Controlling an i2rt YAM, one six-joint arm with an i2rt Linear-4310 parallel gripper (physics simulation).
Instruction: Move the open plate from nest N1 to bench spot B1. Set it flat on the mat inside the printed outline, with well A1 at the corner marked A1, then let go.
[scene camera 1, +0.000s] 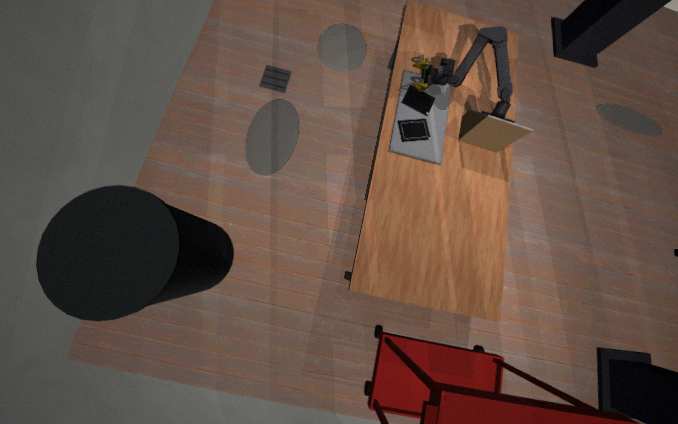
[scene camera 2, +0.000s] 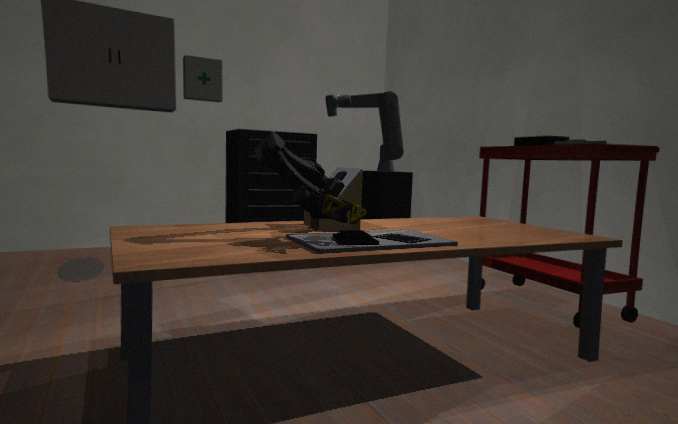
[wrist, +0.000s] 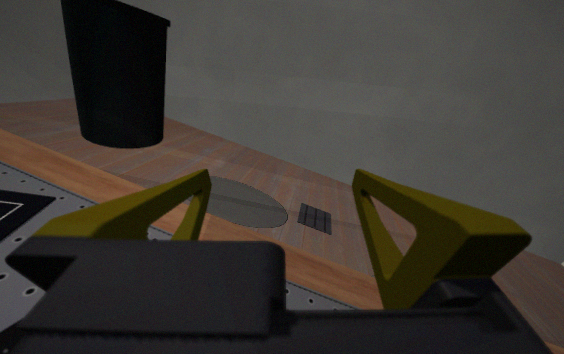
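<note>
A dark raised block, where plate and nest cannot be told apart, sits at an angle on the grey board. Beside it lies a flat black mat with a thin printed outline; a black patch with a white line shows at the left edge of the wrist view. My gripper is open, its yellow fingers wide apart with nothing between them. It is tilted and hangs above the board's end, near the dark block and apart from it. Labels and corner marks are too small to read.
The grey board lies along one long edge of the wooden table. A tan slanted block stands behind the board by my arm's base. A red cart stands past the table's end.
</note>
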